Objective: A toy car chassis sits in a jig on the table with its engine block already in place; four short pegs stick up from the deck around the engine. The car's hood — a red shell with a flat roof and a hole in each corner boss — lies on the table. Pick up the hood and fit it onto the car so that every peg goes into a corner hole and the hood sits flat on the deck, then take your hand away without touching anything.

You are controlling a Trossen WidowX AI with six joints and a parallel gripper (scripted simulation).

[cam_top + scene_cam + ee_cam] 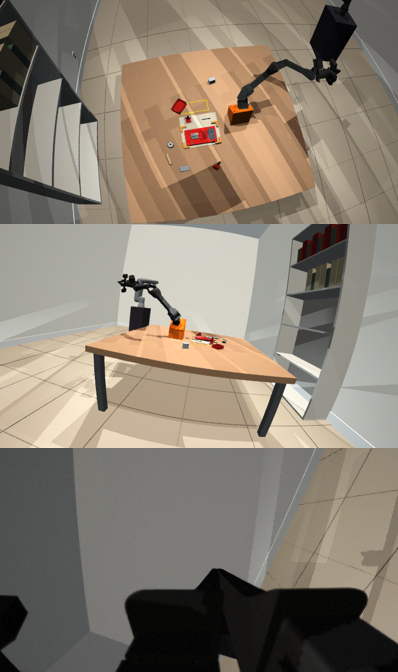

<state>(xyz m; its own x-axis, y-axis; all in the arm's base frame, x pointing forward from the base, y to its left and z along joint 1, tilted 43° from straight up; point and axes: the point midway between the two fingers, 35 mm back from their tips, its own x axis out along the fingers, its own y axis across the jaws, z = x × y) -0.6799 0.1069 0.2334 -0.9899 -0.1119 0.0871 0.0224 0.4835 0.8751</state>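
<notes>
The red hood lies 109 cm ahead of my gripper tip, 1 cm to the right of it and 47 cm below it. Also, from my gripper tip: wooden dowel 116 cm ahead, 38 cm to the left, 47 cm below.
</notes>
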